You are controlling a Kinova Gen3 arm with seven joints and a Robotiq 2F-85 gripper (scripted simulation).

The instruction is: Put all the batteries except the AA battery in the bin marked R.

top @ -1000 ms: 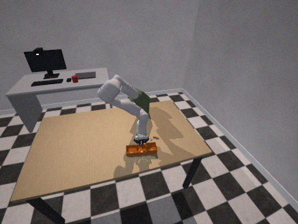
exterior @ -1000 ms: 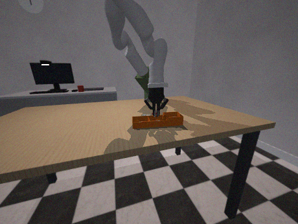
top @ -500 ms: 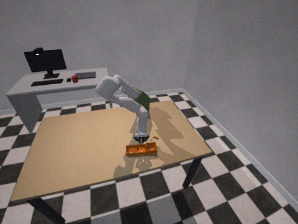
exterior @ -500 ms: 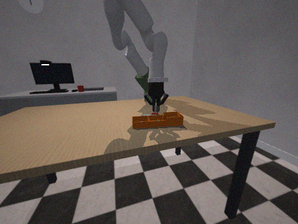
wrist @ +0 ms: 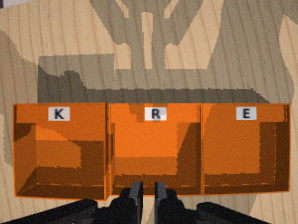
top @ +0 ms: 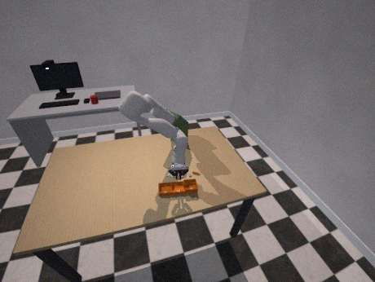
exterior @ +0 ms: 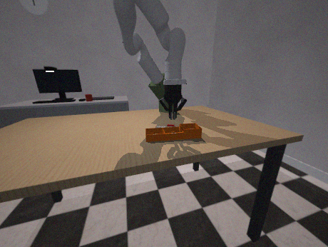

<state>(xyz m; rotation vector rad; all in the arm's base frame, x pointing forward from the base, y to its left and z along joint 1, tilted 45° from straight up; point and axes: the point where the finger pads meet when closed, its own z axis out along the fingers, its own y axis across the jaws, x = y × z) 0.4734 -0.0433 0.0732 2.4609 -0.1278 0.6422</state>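
Right now the thin red battery is 120 mm behind my hand, 90 mm below it and 40 mm to the left of it. From my hand the other things lie so: orange bin row (70 mm below, 20 mm ahead, 10 mm to the right); white domino tile (110 mm behind, 90 mm below, 20 mm to the right); grey bolt (90 mm below, 60 mm behind, 40 mm to the left).
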